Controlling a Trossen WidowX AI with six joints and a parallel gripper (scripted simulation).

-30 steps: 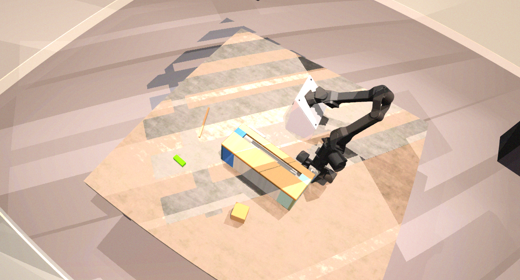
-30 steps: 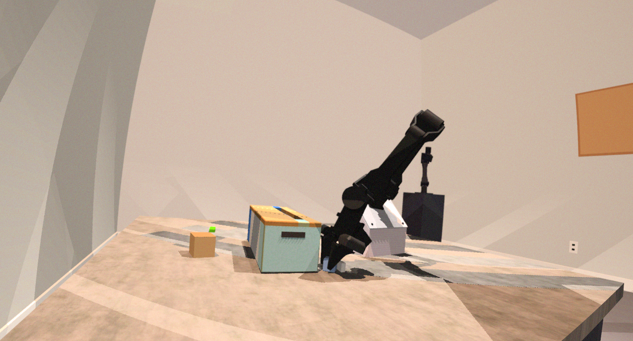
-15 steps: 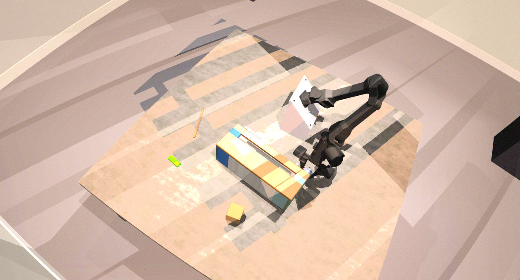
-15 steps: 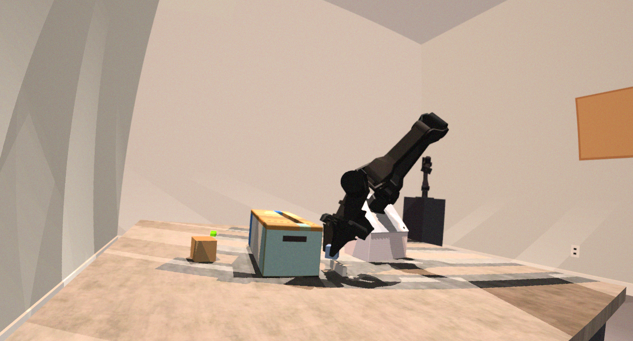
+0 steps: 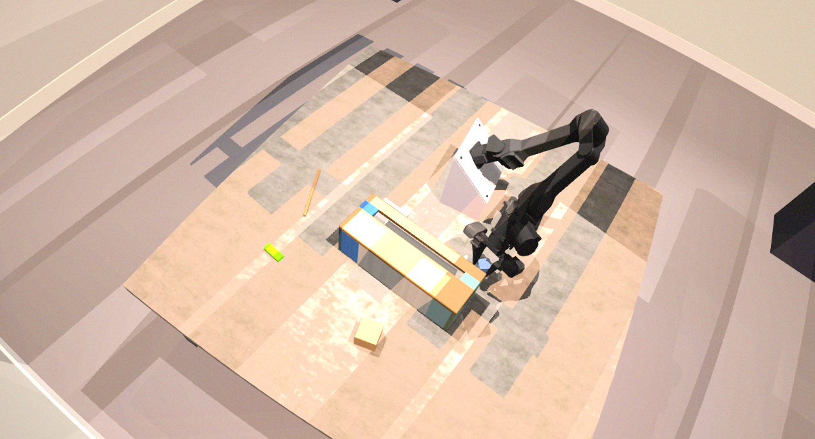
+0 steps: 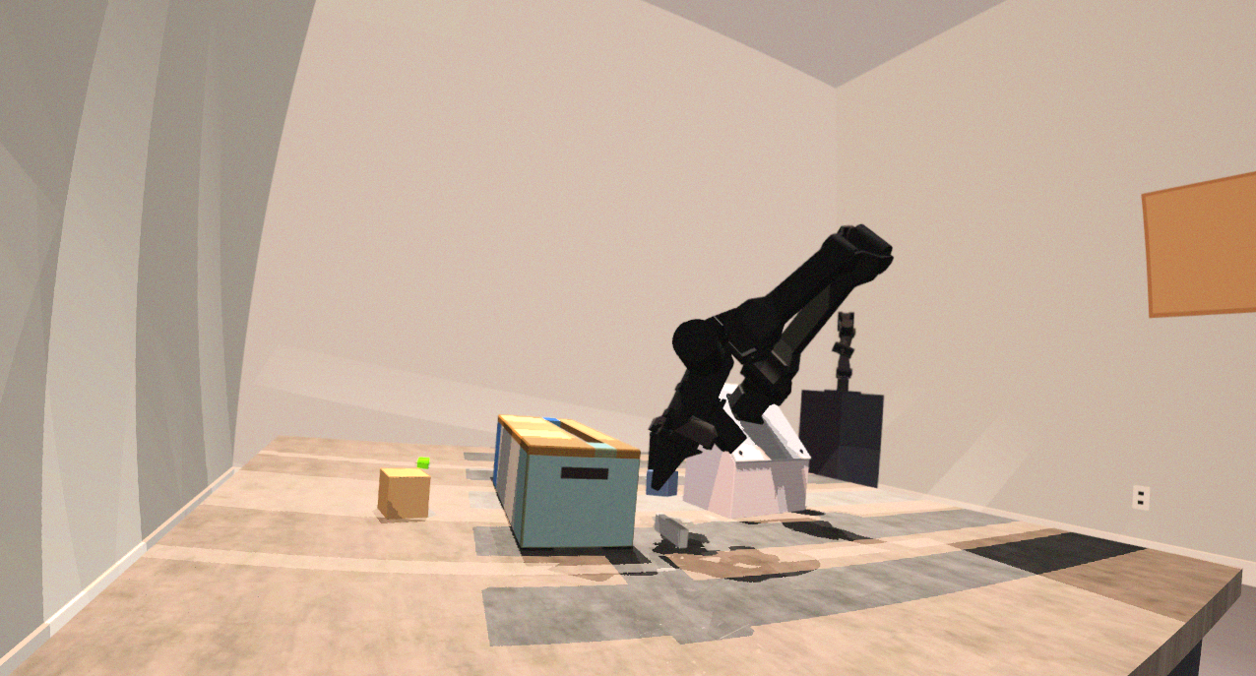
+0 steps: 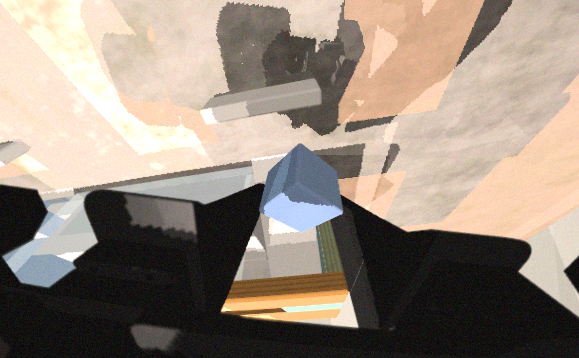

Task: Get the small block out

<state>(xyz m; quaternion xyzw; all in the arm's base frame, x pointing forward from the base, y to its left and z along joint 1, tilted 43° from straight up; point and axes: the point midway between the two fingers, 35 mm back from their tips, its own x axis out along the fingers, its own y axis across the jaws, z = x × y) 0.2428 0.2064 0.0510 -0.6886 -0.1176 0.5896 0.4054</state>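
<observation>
The block lies 10 mm behind my gripper tip and 10 mm above it. The rest, counted from my gripper tip: box (50 mm ahead, 170 mm to the right, 10 mm below); thin wooden stick (50 mm ahead, 560 mm to the right, 70 mm below).
</observation>
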